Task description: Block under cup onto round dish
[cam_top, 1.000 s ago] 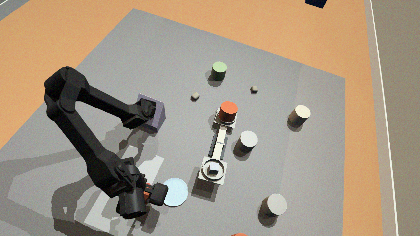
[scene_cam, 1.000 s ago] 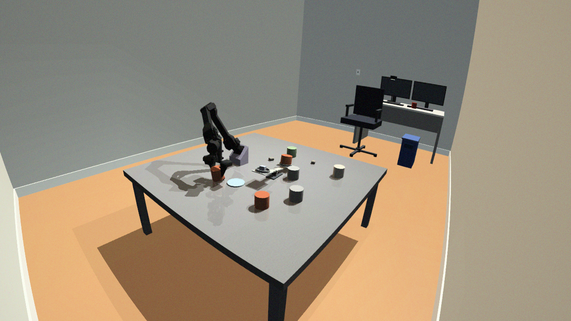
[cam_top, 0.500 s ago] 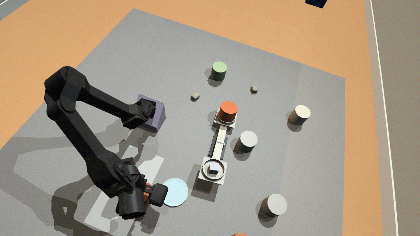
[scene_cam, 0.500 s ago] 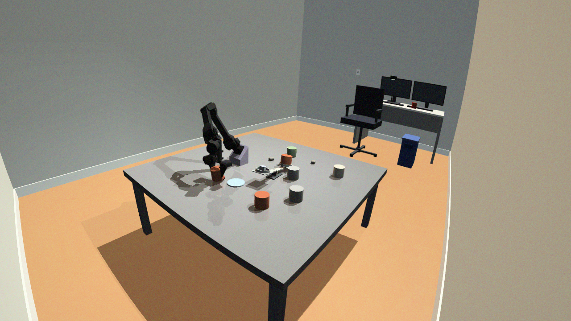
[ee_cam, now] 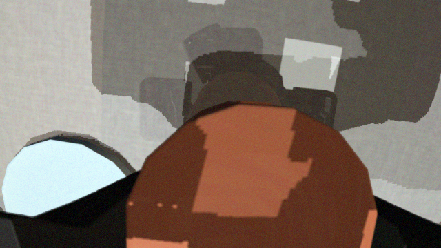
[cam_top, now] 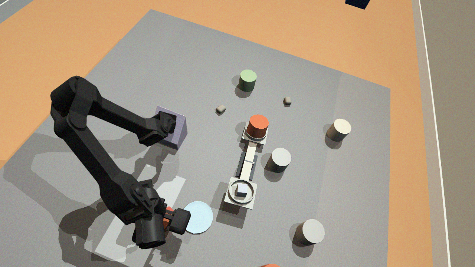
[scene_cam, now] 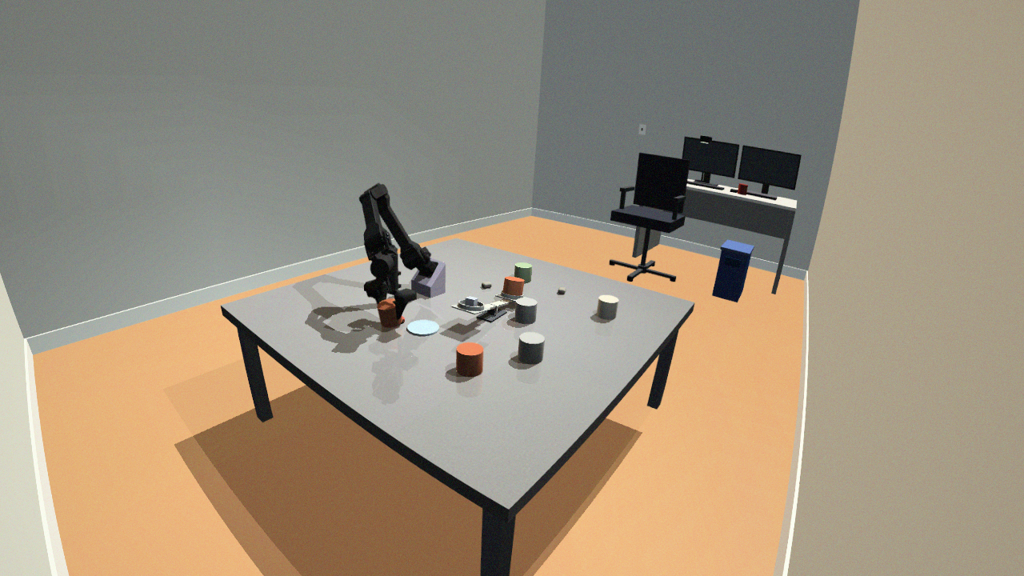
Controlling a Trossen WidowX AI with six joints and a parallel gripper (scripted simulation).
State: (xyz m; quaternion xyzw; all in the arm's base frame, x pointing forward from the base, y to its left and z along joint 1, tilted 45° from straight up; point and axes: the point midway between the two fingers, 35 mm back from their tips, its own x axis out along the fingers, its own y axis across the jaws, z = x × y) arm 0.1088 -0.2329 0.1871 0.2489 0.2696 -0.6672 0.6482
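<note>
The grey-white block is 210 mm ahead of my gripper tip, 150 mm to the left of it and 60 mm above it. Round my gripper tip: pale blue round dish 100 mm ahead, 50 mm to the left, 30 mm below; then green cup 650 mm to the left, 110 mm ahead, 10 mm above; then cream cup 540 mm to the left, 500 mm ahead, 10 mm above.
</note>
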